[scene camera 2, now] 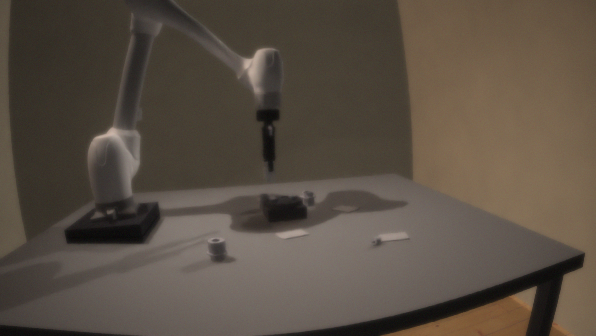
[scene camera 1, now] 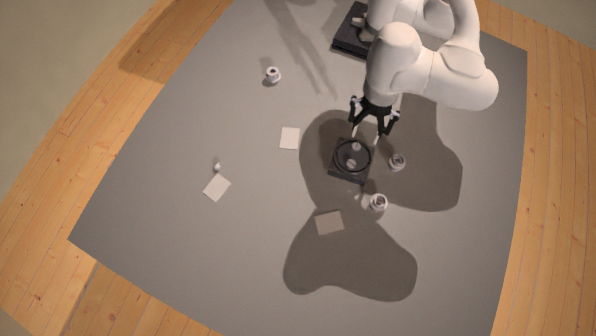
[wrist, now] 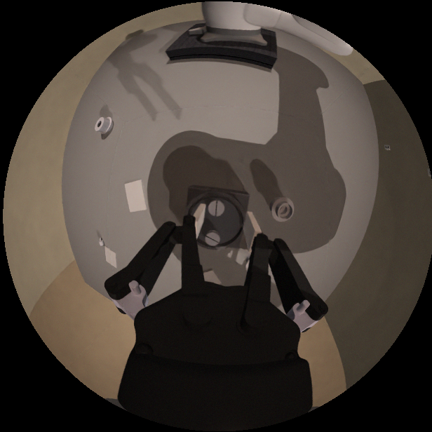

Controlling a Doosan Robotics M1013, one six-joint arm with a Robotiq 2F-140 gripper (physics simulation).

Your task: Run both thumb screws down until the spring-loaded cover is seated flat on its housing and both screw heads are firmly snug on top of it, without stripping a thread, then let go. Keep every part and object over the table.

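Frame: origin at the arm's base, x left, y back, z up, level; millimetres.
Seen in the pictures: gripper, fingertip midpoint: [scene camera 2: 269, 180] [scene camera 1: 364, 137]; arm's base at its link origin: [scene camera 2: 116, 213].
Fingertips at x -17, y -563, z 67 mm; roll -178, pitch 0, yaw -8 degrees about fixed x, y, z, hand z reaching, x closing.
Observation:
Offsets run from my fingertips to a thing's middle.
The dark square housing @(dx -19, dy -37, dz -94 mm) [scene camera 1: 345, 176] [scene camera 2: 287, 214] [wrist: 235, 192] sits on the table. Its round dark cover @(dx -19, dy -37, dz -80 mm) [scene camera 1: 362, 156] [wrist: 228, 223] lies inside a black ring. Two pale slotted screw heads show on the cover: one @(dx -16, dy -5, dz -75 mm) [scene camera 1: 356, 146] [wrist: 216, 208] nearer the robot base, the other @(dx -22, dy -68, dz -73 mm) [scene camera 1: 351, 163] [wrist: 212, 238] farther from it. Both heads look low; whether they touch the cover, and whether the cover is flat, I cannot tell. My gripper [scene camera 1: 365, 136] [scene camera 2: 270, 175] [wrist: 224, 216] points down above the housing, open and empty, with a visible gap below the fingertips in scene camera 2.
Pale flanged cylinders stand left of the housing @(dx -356, dy +238, dz -97 mm) [scene camera 1: 272, 74] [scene camera 2: 217, 249] [wrist: 104, 124], right of it @(dx +129, dy -9, dz -97 mm) [scene camera 1: 396, 162] [wrist: 283, 209] and at its lower right [scene camera 1: 378, 202]. Flat pale squares @(dx -234, dy +6, dz -120 mm) [scene camera 1: 290, 138] @(dx -417, dy -222, dz -120 mm) [scene camera 1: 216, 187] @(dx -48, dy -248, dz -120 mm) [scene camera 1: 329, 222] and a small white piece @(dx -437, dy -151, dz -112 mm) [scene camera 1: 216, 166] [scene camera 2: 376, 242] lie around.

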